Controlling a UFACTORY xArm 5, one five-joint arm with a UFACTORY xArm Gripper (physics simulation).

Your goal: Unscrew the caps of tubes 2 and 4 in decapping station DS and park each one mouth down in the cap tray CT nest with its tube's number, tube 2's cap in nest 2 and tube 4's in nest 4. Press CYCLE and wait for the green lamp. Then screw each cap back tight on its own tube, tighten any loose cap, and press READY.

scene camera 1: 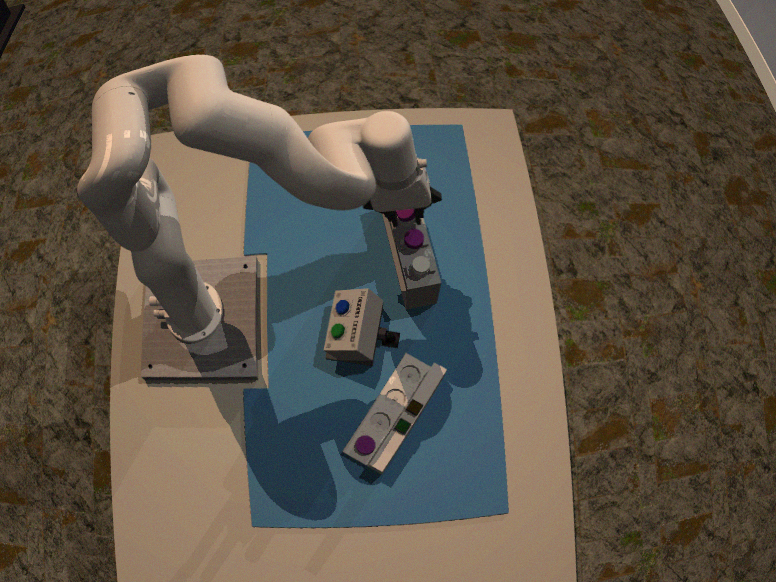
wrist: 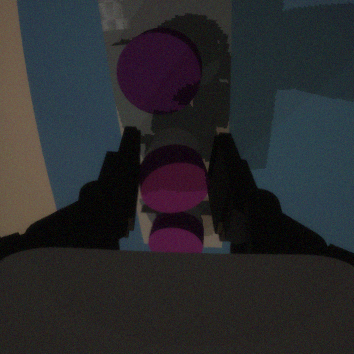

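Where they show: gripper, fingertip midpoint: (scene camera 1: 406, 218) (wrist: 175, 155); arm's base at its link origin: (scene camera 1: 193, 312).
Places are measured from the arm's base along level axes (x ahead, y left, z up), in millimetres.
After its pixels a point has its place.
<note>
Decapping station DS (scene camera 1: 419, 295) @(x 434, y 13, z 39 mm) (wrist: 135, 120) @(x 439, y 133, z 77 mm) is a long grey block. My gripper (scene camera 1: 404, 217) @(x 414, y 138, z 96 mm) (wrist: 175, 155) @(x 414, y 138, z 96 mm) points down over its far part and is shut on tube 2's magenta cap (scene camera 1: 406, 213) @(x 413, y 142, z 110 mm) (wrist: 174, 192) @(x 411, y 151, z 108 mm), one finger on each side. Whether this cap is clear of its tube I cannot tell. Tube 3's purple cap (scene camera 1: 413, 238) @(x 424, y 95, z 103 mm) (wrist: 159, 71) @(x 424, y 96, z 103 mm) stands beside it; tube 1's cap (wrist: 176, 242) @(x 405, y 196, z 103 mm) shows partly beyond, in the wrist view. Uncapped tube 4 (scene camera 1: 420, 266) @(x 434, y 42, z 101 mm) is at the near end. A purple cap (scene camera 1: 365, 445) @(x 333, y -255, z 2 mm) sits in the lower-left end nest of cap tray CT (scene camera 1: 389, 448) @(x 375, y -265, z 26 mm).
A control box (scene camera 1: 368, 328) @(x 343, y -50, z 46 mm) with a blue button (scene camera 1: 342, 306) @(x 298, y -11, z 52 mm) and a green button (scene camera 1: 337, 330) @(x 289, y -55, z 53 mm) stands between arm base and station. A black fitting (scene camera 1: 389, 338) @(x 380, y -51, z -6 mm) sticks out of its right side. The tray's ledge carries a dark square (scene camera 1: 414, 407) @(x 419, y -193, z 35 mm) and a green square (scene camera 1: 403, 426) @(x 399, y -227, z 35 mm).
</note>
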